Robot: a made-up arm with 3 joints. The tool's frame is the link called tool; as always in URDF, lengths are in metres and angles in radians. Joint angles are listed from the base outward. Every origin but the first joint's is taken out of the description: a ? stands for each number. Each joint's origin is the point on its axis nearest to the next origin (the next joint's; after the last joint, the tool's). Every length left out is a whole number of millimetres.
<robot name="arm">
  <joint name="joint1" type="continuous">
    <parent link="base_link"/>
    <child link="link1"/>
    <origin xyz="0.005 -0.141 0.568" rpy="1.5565 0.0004 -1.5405"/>
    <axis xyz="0 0 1"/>
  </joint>
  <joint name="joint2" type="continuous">
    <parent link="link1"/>
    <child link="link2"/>
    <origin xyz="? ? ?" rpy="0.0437 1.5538 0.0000"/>
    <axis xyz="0 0 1"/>
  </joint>
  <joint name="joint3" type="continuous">
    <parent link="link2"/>
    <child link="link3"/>
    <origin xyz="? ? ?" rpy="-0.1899 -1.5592 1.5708"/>
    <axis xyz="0 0 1"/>
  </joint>
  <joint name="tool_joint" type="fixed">
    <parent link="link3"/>
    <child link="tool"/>
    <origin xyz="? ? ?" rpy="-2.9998 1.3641 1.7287"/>
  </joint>
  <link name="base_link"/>
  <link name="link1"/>
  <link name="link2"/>
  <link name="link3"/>
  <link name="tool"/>
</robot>
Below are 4 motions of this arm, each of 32 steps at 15 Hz.
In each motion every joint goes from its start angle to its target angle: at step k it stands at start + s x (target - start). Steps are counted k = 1, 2, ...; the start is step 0. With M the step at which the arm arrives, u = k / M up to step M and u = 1 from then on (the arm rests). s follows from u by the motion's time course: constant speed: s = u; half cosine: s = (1 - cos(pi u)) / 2; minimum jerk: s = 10 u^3 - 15 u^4 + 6 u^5.
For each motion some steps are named. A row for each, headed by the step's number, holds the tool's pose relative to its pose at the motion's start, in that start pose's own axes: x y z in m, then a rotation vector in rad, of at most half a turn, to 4 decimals.
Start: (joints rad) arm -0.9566 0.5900 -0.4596
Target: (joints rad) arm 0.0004 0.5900 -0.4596
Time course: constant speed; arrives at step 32
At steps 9, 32:
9: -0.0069 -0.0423 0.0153 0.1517 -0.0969 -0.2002
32: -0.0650 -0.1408 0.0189 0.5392 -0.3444 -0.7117

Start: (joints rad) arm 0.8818 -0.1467 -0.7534
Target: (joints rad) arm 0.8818 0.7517 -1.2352
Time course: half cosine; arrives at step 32
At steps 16, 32:
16: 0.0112 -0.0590 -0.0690 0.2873 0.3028 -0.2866
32: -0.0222 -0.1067 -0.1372 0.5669 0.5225 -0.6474

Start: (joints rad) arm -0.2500 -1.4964 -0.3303
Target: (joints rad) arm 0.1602 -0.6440 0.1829
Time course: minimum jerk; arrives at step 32
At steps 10, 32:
10: 0.0137 0.0008 -0.0217 -0.1609 0.1444 -0.0715
32: 0.0386 -0.0417 -0.1300 -0.8619 0.8324 -0.3613

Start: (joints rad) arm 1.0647 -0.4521 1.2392
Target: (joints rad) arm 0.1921 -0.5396 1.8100
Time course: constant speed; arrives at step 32
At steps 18, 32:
18: -0.0546 -0.0211 0.0311 -0.0029 -0.3883 0.0046
32: -0.0993 -0.0475 0.0309 0.0381 -0.6685 -0.0662

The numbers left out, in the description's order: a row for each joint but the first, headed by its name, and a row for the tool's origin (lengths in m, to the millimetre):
joint2: 0.058 -0.014 0.000
joint3: 0.079 0.160 0.000
tool: -0.047 -0.037 0.000

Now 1 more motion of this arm.
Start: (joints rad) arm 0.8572 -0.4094 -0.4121
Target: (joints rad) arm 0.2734 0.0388 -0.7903
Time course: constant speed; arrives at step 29
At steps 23, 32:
23: 0.0095 0.0304 -0.0890 0.4153 0.5309 0.2791
32: 0.0010 0.0427 -0.1121 0.4958 0.6825 0.3341

